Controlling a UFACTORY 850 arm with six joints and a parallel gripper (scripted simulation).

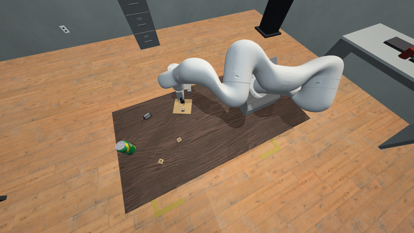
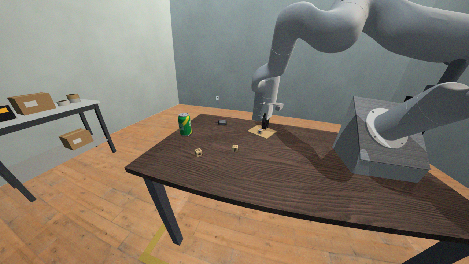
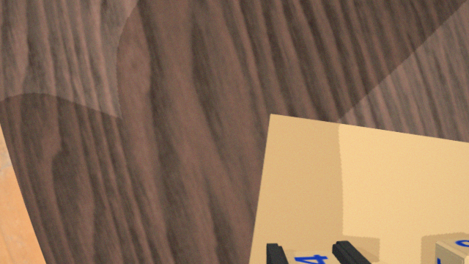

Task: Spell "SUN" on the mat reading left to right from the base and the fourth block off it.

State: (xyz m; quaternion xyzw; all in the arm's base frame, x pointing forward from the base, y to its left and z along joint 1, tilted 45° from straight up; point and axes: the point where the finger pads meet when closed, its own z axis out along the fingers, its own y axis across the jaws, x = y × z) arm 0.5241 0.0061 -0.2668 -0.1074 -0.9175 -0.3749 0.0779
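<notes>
My hand is 10 mm above the n block. Also, from my hand: s block: 20 mm ahead, 80 mm to the left, 10 mm below; then tan mat: 10 mm ahead, 40 mm to the left, 30 mm below; then dark object: 290 mm ahead, 40 mm to the left, 10 mm below.
</notes>
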